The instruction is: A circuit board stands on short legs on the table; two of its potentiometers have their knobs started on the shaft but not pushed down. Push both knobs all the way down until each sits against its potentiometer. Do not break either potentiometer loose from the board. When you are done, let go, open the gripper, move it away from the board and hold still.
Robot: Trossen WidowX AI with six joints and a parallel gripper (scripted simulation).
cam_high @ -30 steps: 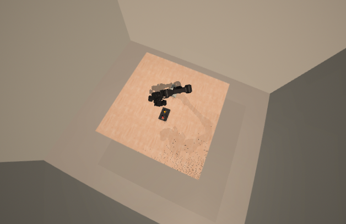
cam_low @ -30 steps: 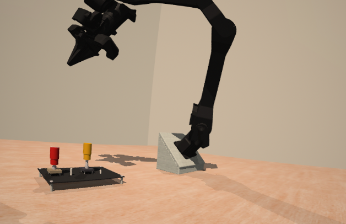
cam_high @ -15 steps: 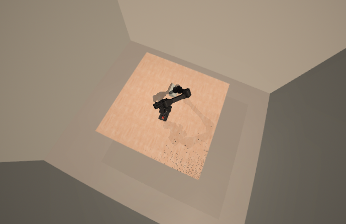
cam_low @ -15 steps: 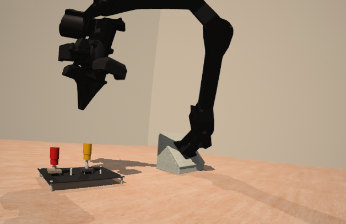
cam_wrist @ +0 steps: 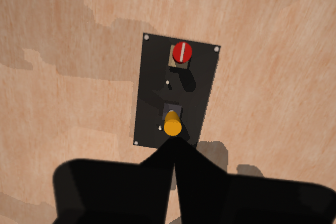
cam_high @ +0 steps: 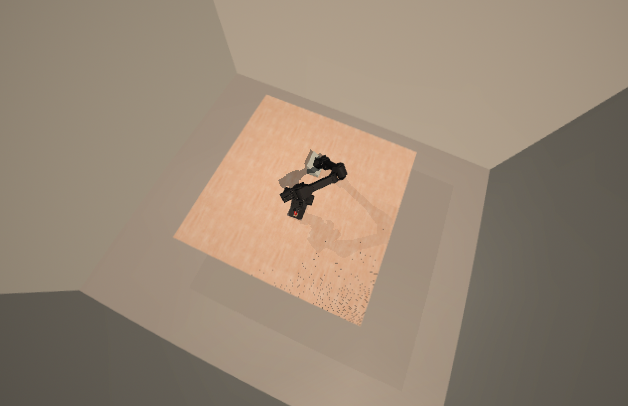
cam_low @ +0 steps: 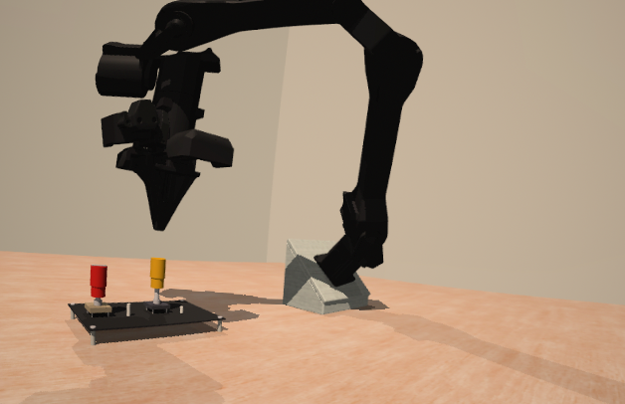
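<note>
My gripper tip is now 50 mm above the yellow knob. From my gripper tip the other things lie so: red knob (70 mm ahead, 60 mm below).
</note>
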